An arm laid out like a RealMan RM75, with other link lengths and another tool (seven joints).
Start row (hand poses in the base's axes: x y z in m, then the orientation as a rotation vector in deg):
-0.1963, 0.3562, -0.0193, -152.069, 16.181, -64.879
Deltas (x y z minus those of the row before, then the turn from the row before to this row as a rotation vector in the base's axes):
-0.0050, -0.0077, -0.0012, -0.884, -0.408, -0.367
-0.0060, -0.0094, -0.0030, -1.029, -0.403, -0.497
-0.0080, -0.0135, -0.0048, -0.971, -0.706, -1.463
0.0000, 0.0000, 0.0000, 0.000, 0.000, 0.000
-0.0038, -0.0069, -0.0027, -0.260, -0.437, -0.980
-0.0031, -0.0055, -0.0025, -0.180, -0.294, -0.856
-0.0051, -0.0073, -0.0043, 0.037, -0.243, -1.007
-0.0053, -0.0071, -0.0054, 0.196, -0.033, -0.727
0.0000, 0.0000, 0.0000, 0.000, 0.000, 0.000
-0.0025, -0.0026, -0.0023, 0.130, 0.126, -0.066
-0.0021, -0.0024, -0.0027, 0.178, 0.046, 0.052
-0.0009, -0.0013, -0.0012, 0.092, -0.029, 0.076
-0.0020, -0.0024, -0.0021, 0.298, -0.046, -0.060
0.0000, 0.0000, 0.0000, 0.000, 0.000, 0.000
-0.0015, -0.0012, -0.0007, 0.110, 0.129, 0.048
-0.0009, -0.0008, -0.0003, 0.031, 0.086, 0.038
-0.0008, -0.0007, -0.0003, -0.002, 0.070, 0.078
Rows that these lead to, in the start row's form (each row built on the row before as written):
-0.2013, 0.3485, -0.0205, -152.628, 16.168, -65.906
-0.2073, 0.3391, -0.0235, -153.330, 16.260, -67.035
-0.2153, 0.3256, -0.0283, -153.926, 17.665, -68.819
-0.2153, 0.3256, -0.0283, -153.926, 17.665, -68.819
-0.2191, 0.3187, -0.0310, -154.003, 18.822, -69.785
-0.2222, 0.3132, -0.0335, -154.082, 19.874, -70.491
-0.2273, 0.3059, -0.0378, -154.028, 21.259, -71.061
-0.2326, 0.2988, -0.0432, -153.943, 22.367, -71.198
-0.2326, 0.2988, -0.0432, -153.943, 22.367, -71.198
-0.2351, 0.2962, -0.0455, -153.935, 22.543, -70.984
-0.2372, 0.2938, -0.0482, -153.813, 22.568, -70.817
-0.2381, 0.2925, -0.0494, -153.705, 22.506, -70.786
-0.2401, 0.2901, -0.0515, -153.431, 22.736, -70.705
-0.2401, 0.2901, -0.0515, -153.431, 22.736, -70.705
-0.2416, 0.2889, -0.0522, -153.426, 22.744, -70.468
-0.2425, 0.2881, -0.0525, -153.457, 22.719, -70.330
-0.2433, 0.2874, -0.0528, -153.499, 22.620, -70.219

